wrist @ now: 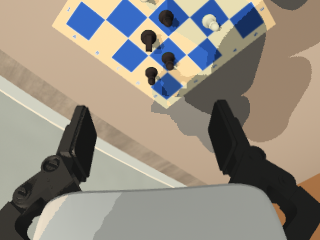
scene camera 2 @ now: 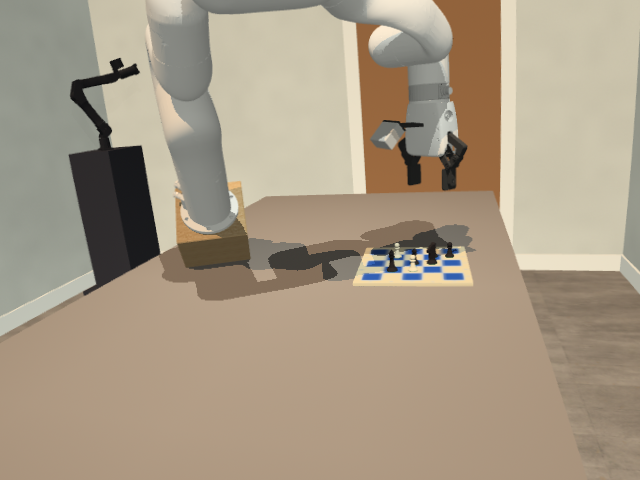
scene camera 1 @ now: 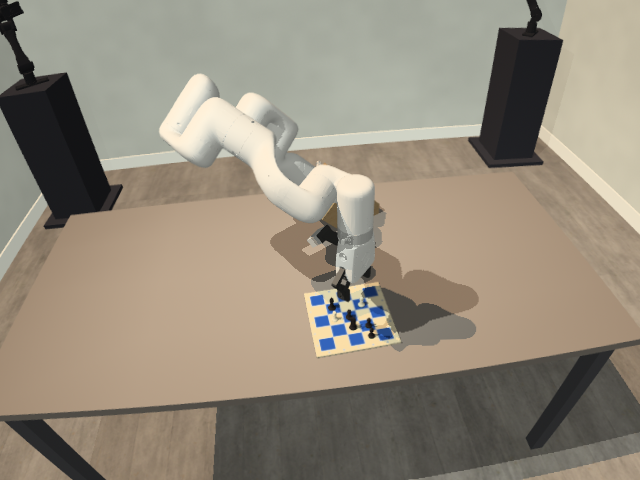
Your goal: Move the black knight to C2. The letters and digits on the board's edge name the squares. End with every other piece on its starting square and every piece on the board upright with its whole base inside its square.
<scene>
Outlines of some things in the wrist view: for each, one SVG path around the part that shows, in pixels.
The gripper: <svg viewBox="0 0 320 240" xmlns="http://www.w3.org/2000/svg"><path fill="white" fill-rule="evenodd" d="M320 203L301 186L298 187L295 178L289 172L266 160L266 154L261 148L250 146L239 120L234 117L226 100L214 102L208 133L220 171L223 172L223 175L231 177L227 184L158 189L82 191L79 185L81 182L86 182L86 179L89 178L97 133L89 108L85 105L77 105L70 124L65 127L56 155L51 155L44 159L41 164L41 171L20 185L13 193L13 200L11 202L8 201L0 210L0 240L30 240L27 231L32 224L32 220L40 216L33 240L309 240L320 224ZM272 203L277 204L280 207L279 209L285 214L286 221L283 226Z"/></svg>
A blue-and-cream chessboard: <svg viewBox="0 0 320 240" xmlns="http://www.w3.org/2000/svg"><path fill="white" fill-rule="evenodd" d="M52 26L167 109L276 23L263 0L149 0L146 3L140 0L68 0ZM148 67L157 69L157 76L153 86L148 84L148 78L145 76L145 70ZM165 52L171 52L175 57L174 69L171 71L167 70L162 62L162 55ZM144 30L149 29L156 34L157 38L155 43L152 44L152 52L145 52L145 44L141 42L140 36ZM205 15L212 14L215 16L216 22L219 24L218 31L213 32L203 26L202 19ZM161 11L169 10L172 12L173 23L171 27L165 27L159 21Z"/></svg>
</scene>
